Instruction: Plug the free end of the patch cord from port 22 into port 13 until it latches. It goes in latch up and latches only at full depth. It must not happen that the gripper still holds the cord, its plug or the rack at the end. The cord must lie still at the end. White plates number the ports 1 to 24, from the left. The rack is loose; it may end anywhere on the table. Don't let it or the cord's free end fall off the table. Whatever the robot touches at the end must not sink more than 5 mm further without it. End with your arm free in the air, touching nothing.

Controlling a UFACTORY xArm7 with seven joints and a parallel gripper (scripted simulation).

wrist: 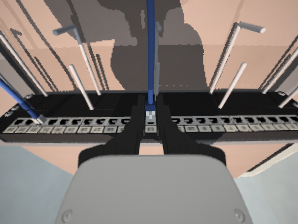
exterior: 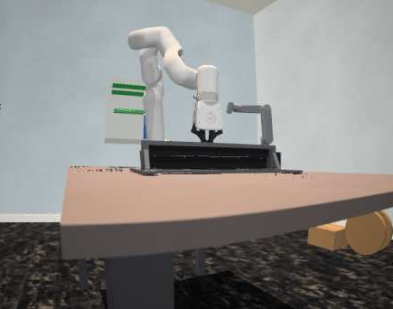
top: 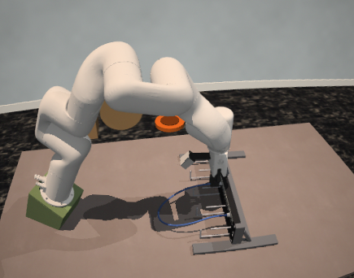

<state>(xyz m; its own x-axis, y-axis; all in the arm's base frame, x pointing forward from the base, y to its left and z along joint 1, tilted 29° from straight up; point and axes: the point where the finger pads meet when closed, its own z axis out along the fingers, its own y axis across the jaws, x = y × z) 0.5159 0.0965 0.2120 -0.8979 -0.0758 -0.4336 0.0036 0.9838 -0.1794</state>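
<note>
My hand is 20 mm short of the cord plug and 10 mm above it.
</note>
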